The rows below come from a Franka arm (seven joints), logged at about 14 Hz.
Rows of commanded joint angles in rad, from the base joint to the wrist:
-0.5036, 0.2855, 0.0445, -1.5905, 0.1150, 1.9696, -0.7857
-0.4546, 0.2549, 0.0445, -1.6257, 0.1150, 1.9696, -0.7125
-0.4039, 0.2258, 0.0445, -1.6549, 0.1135, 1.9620, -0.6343
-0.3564, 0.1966, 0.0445, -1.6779, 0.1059, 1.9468, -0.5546
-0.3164, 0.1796, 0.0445, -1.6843, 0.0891, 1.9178, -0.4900
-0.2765, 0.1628, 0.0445, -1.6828, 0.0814, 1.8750, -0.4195
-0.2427, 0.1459, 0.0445, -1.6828, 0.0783, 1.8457, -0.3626
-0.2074, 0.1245, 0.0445, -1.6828, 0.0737, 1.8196, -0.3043
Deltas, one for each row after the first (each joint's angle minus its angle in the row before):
0.0490, -0.0306, 0.0000, -0.0352, 0.0000, 0.0000, 0.0732
0.0507, -0.0291, 0.0000, -0.0292, -0.0015, -0.0076, 0.0782
0.0475, -0.0292, 0.0000, -0.0230, -0.0076, -0.0152, 0.0797
0.0400, -0.0170, 0.0000, -0.0064, -0.0168, -0.0290, 0.0646
0.0399, -0.0168, 0.0000, 0.0015, -0.0077, -0.0428, 0.0705
0.0338, -0.0169, 0.0000, 0.0000, -0.0031, -0.0293, 0.0569
0.0353, -0.0214, 0.0000, 0.0000, -0.0046, -0.0261, 0.0583

